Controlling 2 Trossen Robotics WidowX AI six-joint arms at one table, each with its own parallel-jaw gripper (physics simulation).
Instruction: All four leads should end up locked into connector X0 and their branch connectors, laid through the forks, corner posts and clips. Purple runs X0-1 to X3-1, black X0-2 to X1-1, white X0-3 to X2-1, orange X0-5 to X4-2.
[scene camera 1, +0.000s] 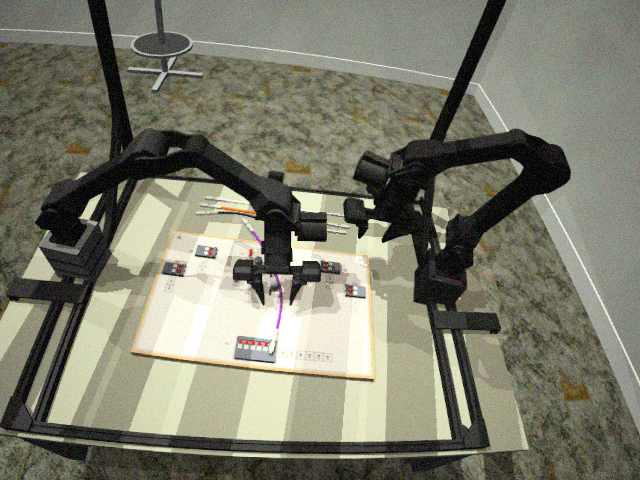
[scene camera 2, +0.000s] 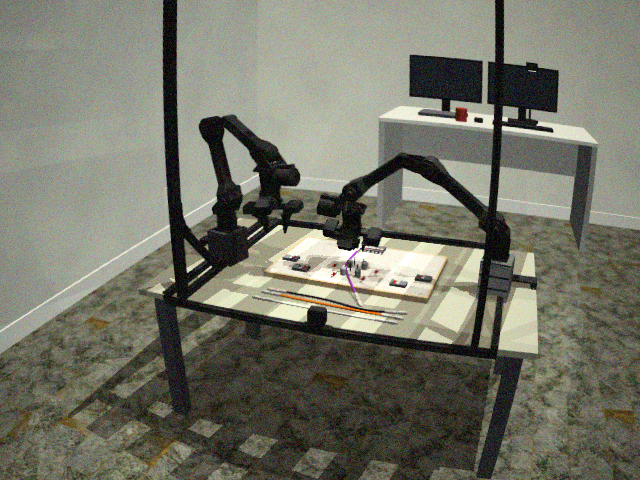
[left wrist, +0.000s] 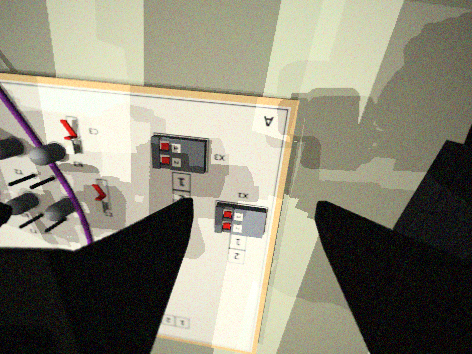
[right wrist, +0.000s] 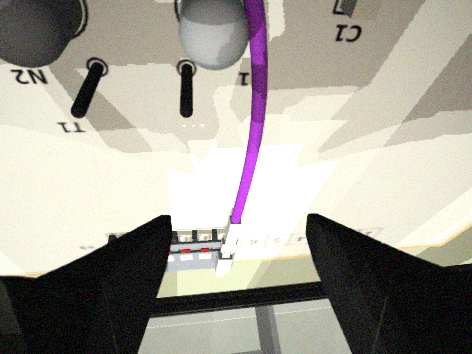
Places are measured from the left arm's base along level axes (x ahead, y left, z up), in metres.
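Pixels of known places: left gripper, fingertip midpoint: (scene camera 1: 370, 239) (scene camera 2: 276, 233) (left wrist: 254, 208); right gripper, fingertip midpoint: (scene camera 1: 277, 305) (right wrist: 239, 224); left arm's base at its link origin: (scene camera 1: 448, 267) (scene camera 2: 227, 228); right arm's base at its link origin: (scene camera 1: 68, 233) (scene camera 2: 498, 257).
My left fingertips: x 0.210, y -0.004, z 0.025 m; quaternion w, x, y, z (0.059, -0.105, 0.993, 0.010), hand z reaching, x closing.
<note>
Ahead of a thing's pixels: the offset from my left fingertips to its top centre. "*": to the spot under its first point.
The purple lead (scene camera 1: 280, 305) (scene camera 2: 352, 283) (left wrist: 70, 192) (right wrist: 258, 90) has a white plug at the end position of connector X0 @[* dx +0.196, dy +0.312, dz -0.107 m] (scene camera 1: 253, 356) (right wrist: 195, 265); whether it is locked cannot be told. It runs past the grey posts, and its other plug @[dx +0.323, dy -0.057, dz -0.118 m] (scene camera 1: 247, 224) (scene camera 2: 358, 300) lies beyond the board's far edge. My right gripper (scene camera 1: 277, 303) (right wrist: 239, 224) is open above the board, holding nothing. My left gripper (scene camera 1: 373, 238) (scene camera 2: 276, 230) (left wrist: 254, 208) is open and empty, high near connectors X3 @[* dx +0.061, dy +0.022, dz -0.108 m] (left wrist: 192, 155) and X1 @[* dx -0.011, dy +0.074, dz -0.108 m] (left wrist: 252, 220). The orange lead @[* dx +0.375, dy -0.103, dz -0.131 m] (scene camera 1: 235, 210) lies beside black and white leads.
The board (scene camera 1: 170, 330) (scene camera 2: 434, 284) carries a black fork pin @[dx +0.203, dy +0.146, dz -0.089 m] (right wrist: 186, 92), a grey corner post @[dx +0.198, dy +0.125, dz -0.089 m] (right wrist: 212, 35) and a red clip @[* dx +0.157, dy +0.094, dz -0.112 m] (left wrist: 99, 192) among several such fixtures. Two more connectors (scene camera 1: 174, 268) (scene camera 1: 206, 251) sit at the left in scene camera 1. A black frame surrounds the work area.
</note>
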